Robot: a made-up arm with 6 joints. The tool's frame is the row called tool.
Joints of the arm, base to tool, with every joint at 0 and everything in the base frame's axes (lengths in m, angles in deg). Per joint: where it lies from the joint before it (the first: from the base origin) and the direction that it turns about. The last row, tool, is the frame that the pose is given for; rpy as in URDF.
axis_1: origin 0 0 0.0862 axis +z
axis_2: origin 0 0 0 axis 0.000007 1 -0.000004
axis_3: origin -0.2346 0 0.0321 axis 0.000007 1 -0.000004
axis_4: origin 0.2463 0 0.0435 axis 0.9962 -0.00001 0.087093
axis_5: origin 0 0 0 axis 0.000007 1 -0.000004
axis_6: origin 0.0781 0 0.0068 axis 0.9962 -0.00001 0.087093
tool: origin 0 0 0 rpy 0 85 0
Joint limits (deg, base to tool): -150..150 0..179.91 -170..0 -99.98..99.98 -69.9..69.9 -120..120
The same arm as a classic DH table. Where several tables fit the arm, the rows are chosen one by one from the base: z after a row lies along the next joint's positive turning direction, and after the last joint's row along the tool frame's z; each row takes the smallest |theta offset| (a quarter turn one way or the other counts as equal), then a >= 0, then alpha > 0; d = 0 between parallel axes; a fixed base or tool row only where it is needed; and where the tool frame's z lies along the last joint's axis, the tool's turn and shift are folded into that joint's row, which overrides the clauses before.
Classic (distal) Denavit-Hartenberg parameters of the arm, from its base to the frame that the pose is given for. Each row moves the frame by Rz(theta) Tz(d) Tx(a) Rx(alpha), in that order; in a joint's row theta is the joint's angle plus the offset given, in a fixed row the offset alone. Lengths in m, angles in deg.
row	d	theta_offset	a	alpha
axis_1	0.0862	0	0	-90
axis_2	0	7.79	-0.2368	0
axis_3	0	77.21	-0.0219	90
axis_4	0.2492	0	0	-90
axis_5	0	0	0	90
axis_6	0.0784	0	0	0
Joint limits (deg, base to tool): -150..150 0..179.91 -170..0 -99.98..99.98 -69.9..69.9 -120..120

